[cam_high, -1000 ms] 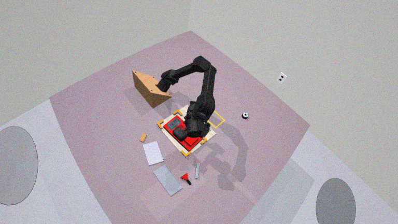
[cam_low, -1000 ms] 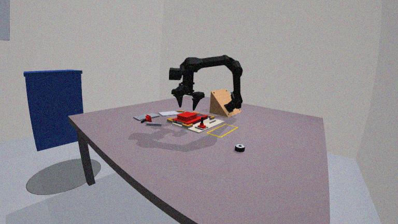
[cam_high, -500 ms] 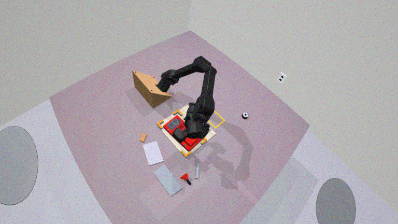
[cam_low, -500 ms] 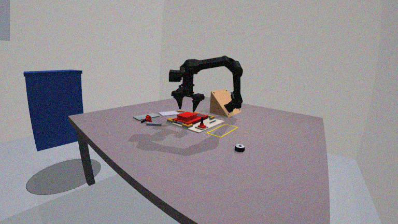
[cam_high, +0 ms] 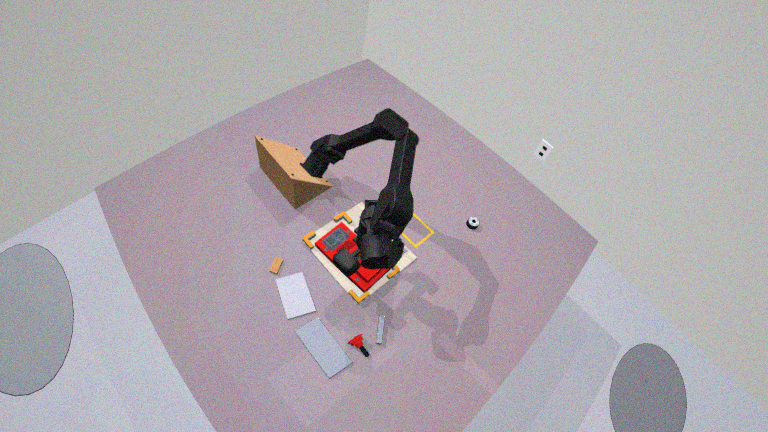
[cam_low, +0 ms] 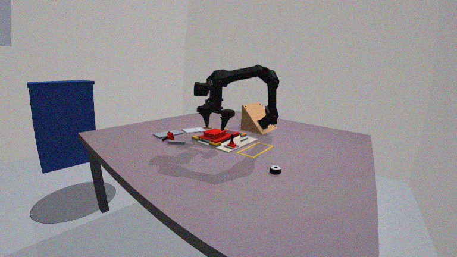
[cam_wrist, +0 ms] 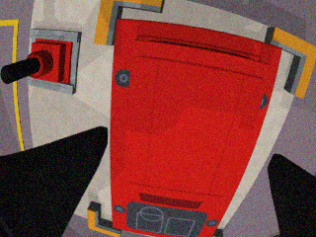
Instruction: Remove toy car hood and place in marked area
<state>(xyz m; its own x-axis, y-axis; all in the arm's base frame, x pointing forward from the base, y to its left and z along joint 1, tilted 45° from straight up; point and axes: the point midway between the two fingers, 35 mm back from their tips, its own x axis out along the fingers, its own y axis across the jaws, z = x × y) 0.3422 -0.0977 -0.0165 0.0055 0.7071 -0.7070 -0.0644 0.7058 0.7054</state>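
Now: the red hood panel 20 mm below my gripper tip. From my gripper tip the other things lie so: black wheel (380 mm to the left, 120 mm ahead, 50 mm below); grey bar (170 mm ahead, 90 mm to the right, 50 mm below).
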